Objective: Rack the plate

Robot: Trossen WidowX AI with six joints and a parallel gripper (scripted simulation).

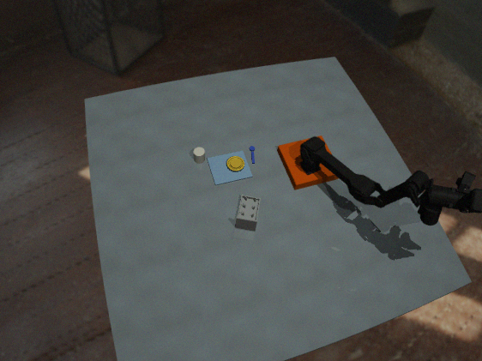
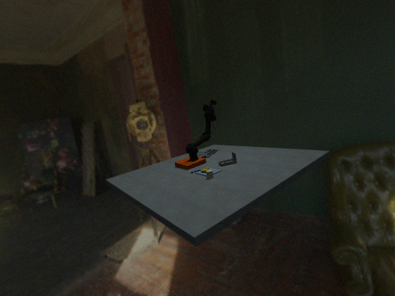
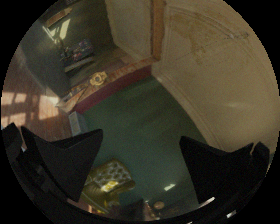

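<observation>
The yellow plate lies 45 cm ahead of my gripper tip, 70 cm to the right of it and 46 cm below it. From my gripper tip the other things lie so: blue spoon: 36 cm ahead, 73 cm to the right, 47 cm below; then light blue mat: 48 cm ahead, 70 cm to the right, 47 cm below; then dish rack: 50 cm ahead, 49 cm to the right, 45 cm below.
</observation>
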